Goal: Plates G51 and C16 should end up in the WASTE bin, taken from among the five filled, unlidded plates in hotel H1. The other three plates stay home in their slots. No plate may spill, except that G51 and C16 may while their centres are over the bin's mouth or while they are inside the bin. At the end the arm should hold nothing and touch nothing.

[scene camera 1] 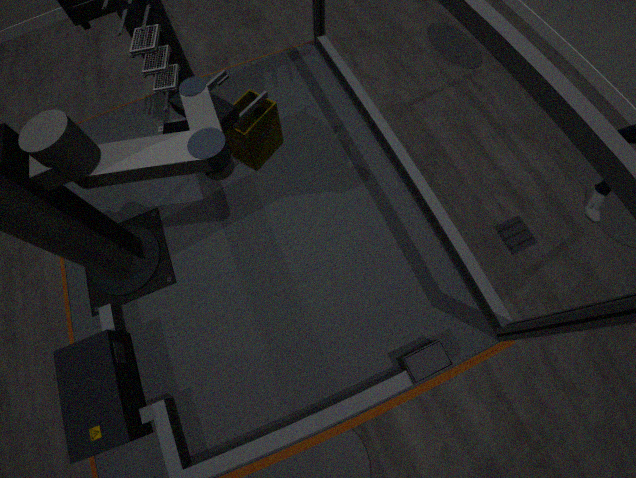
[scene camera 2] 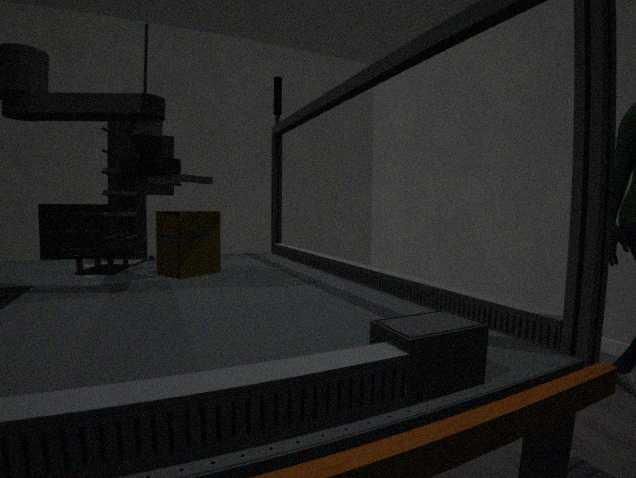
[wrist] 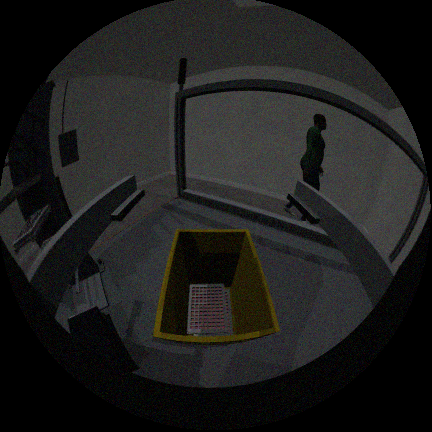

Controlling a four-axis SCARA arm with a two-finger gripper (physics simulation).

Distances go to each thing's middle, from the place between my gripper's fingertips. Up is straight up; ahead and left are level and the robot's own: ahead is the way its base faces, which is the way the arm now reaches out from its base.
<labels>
My gripper is now 71 cm past the cabinet [scene camera 1: 91, 384], 64 cm to the left of it and 24 cm above it.
</labels>
